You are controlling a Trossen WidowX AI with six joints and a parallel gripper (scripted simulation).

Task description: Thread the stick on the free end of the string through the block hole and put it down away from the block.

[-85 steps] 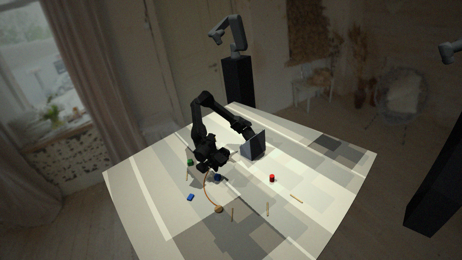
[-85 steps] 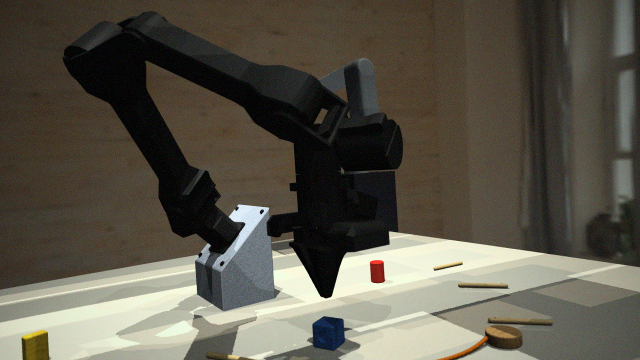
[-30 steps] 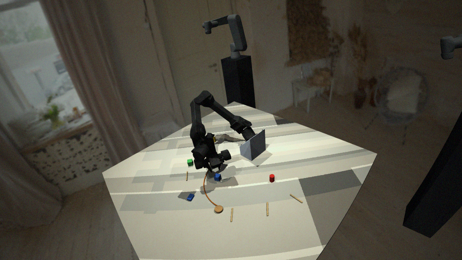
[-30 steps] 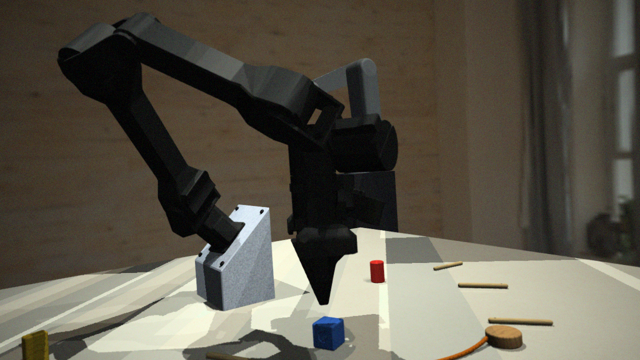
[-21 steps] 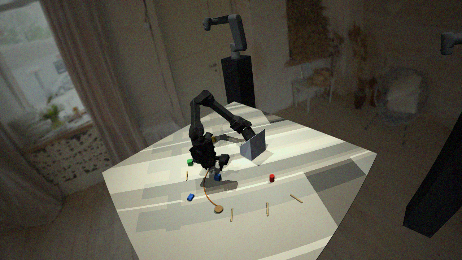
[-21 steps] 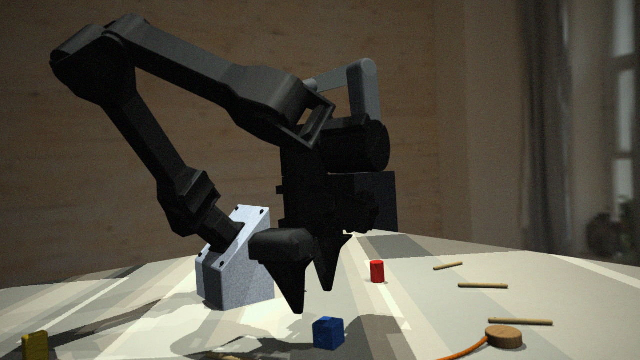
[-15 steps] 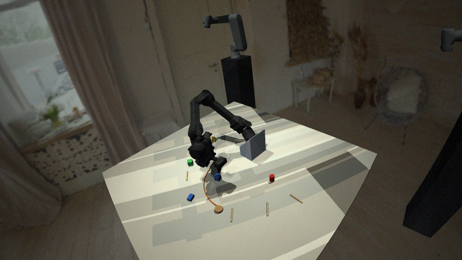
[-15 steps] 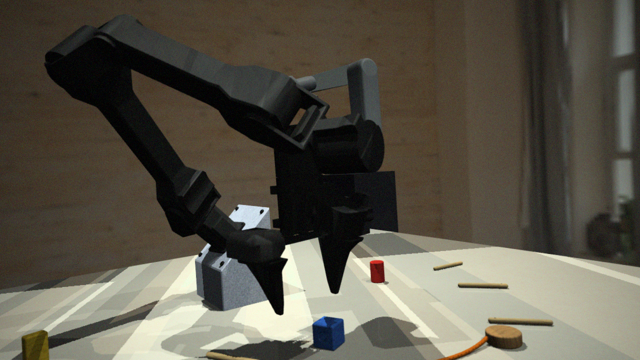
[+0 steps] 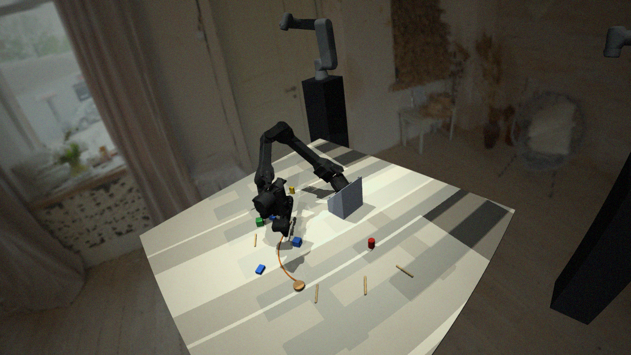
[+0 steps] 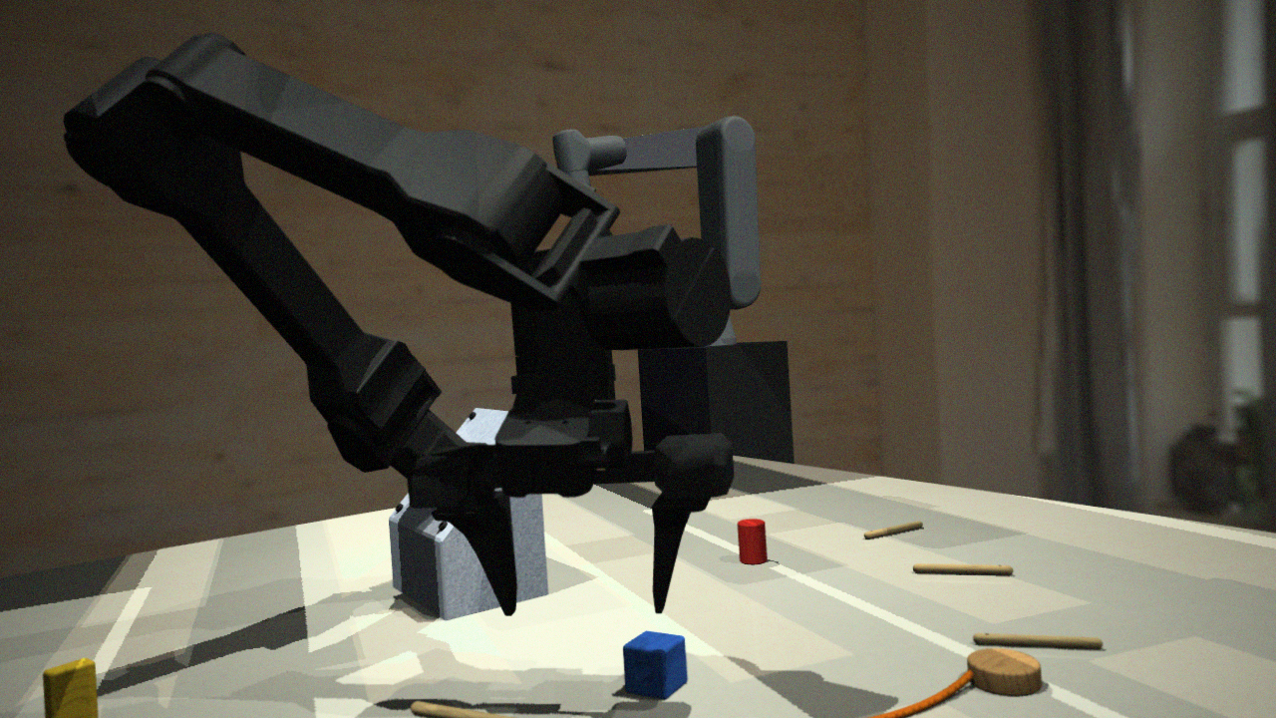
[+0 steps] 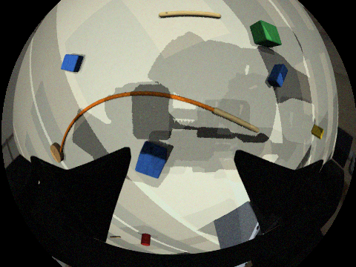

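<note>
My gripper tip is 60 mm to the left of the thin wooden stick, 50 mm above it and 30 mm past it. From my gripper tip the other things lie so: yellow block (240 mm to the right, 230 mm behind, 40 mm below); then green cube (180 mm to the right, 40 mm below, 20 mm ahead); then round wooden button (210 mm to the left, 140 mm ahead, 50 mm below).
</note>
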